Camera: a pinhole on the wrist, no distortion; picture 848 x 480 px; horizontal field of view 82.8 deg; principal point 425.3 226.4 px. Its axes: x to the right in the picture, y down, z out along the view. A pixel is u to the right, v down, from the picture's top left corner.
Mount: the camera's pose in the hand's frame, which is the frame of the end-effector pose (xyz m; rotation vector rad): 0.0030 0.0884 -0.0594 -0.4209 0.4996 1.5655
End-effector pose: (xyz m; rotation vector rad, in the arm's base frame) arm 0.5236 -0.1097 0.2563 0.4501 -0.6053 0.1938
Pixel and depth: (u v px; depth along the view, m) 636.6 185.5 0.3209
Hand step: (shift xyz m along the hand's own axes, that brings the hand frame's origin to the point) 0.0334 0.3838 0.1288
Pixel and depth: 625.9 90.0 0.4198
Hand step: 0.1265 0.4693 0.1870
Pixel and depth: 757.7 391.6 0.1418
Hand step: -0.0462 0.2470 0.0078
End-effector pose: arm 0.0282 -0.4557 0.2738 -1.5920 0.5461 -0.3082
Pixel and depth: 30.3 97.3 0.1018
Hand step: 0.0385 0.0757 0.0698
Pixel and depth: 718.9 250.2 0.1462
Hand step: -0.0042 0.2433 0.0138
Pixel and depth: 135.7 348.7 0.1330
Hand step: -0.0217 0.0941 0.0975
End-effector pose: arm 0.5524 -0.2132 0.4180 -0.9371 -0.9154 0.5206
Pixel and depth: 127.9 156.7 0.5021
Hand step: 0.1103 0.1088 0.5253
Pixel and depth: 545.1 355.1 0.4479
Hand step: -0.1074 0.4253 0.2596
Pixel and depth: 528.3 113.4 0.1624
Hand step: 0.0447 0.2081 0.0545
